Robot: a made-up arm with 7 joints.
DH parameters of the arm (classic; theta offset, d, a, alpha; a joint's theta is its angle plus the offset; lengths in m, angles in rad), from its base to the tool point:
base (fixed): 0 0 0 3.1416
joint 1: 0 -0.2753 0 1.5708
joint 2: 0 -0.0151 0 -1.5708
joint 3: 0 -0.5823 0 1.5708
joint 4: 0 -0.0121 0 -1.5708
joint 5: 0 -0.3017 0 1.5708
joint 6: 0 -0.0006 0 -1.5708
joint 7: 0 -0.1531 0 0
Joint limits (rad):
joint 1: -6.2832..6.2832
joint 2: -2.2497..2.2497
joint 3: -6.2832..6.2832
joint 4: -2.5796..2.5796
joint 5: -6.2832..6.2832
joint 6: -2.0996..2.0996
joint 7: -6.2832..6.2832
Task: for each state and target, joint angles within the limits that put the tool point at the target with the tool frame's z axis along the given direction. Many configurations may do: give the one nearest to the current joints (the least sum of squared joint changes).
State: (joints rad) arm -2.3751 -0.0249 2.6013 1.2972 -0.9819 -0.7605 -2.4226
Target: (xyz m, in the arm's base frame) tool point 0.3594 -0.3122 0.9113 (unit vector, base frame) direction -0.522 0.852 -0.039
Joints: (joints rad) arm -2.1535 -0.0550 2.6888 1.3565 -1.7733 -0.4946 -2.4226
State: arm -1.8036 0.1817 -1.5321 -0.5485 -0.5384 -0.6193 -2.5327
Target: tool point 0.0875 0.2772 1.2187 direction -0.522 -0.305 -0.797
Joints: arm -2.2739 0.3137 -0.9186 -0.5844 -0.4734 -0.1913 -2.5327
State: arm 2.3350 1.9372 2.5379 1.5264 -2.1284 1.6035 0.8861
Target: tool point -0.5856 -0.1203 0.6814 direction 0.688 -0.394 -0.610
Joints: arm 2.6707 1.5321 2.9601 1.7718 -2.3944 0.9310 0.8861
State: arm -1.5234 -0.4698 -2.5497 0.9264 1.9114 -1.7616 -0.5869
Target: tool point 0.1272 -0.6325 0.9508 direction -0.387 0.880 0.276
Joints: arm -1.8058 -0.5550 -2.3427 0.2669 2.0838 -1.1629 -0.5869
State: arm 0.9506 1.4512 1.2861 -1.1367 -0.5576 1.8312 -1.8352
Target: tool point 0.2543 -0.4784 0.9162 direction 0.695 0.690 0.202
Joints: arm 1.0903 0.6670 1.4957 -0.5758 -0.3330 2.0996 -1.8352
